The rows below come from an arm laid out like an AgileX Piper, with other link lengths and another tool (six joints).
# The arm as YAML. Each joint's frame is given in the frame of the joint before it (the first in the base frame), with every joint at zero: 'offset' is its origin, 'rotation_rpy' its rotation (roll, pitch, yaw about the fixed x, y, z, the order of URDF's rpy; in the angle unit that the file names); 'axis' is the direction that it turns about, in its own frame. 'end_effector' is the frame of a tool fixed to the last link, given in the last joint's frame.
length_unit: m
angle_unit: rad
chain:
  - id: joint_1
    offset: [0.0, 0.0, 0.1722]
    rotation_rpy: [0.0, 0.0, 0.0]
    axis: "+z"
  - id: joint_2
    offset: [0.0, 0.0, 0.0]
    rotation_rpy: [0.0, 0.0, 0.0]
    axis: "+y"
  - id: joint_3
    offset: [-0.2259, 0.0, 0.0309]
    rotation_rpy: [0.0, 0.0, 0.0]
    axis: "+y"
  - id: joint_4
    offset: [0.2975, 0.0, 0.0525]
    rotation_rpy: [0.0, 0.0, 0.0]
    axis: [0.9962, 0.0, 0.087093]
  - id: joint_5
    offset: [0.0, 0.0, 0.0]
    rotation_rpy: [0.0, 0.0, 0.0]
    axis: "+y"
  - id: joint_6
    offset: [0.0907, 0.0, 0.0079]
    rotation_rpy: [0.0, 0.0, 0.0]
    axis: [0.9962, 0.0, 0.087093]
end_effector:
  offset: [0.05, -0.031, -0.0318]
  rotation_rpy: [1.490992, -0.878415, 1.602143]
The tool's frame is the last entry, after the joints.
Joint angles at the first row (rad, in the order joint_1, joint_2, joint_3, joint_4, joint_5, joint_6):
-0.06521 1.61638 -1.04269 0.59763 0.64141 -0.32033
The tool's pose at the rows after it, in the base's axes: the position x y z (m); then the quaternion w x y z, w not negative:
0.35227 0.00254 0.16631 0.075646 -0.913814 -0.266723 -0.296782
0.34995 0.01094 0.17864 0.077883 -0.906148 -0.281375 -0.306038
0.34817 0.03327 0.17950 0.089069 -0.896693 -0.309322 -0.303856
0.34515 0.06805 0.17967 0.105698 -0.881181 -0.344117 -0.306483
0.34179 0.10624 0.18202 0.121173 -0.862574 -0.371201 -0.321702
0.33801 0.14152 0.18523 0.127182 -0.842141 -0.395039 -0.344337
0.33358 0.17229 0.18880 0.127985 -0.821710 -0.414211 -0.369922
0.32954 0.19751 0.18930 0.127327 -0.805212 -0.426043 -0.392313
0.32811 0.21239 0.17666 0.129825 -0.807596 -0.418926 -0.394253
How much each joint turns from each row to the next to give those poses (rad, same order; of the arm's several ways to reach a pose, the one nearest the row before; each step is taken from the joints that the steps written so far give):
-0.00001 -0.07927 0.00001 -0.00114 0.03395 -0.00001
0.02138 -0.03672 -0.00003 -0.00106 0.01737 0.00001
0.06252 -0.00255 0.00000 0.00294 0.00326 0.00000
0.09701 0.00109 0.00112 0.01631 -0.01639 0.00098
0.10625 0.00000 0.00002 0.02911 -0.04752 0.00378
0.10401 0.00002 -0.00001 0.01644 -0.07208 0.00358
0.09433 0.00086 0.00002 0.00610 -0.08157 0.00411
0.07814 0.01044 -0.00002 0.00468 -0.08187 0.00358
0.04292 0.04212 0.00000 0.01031 -0.06421 0.02243

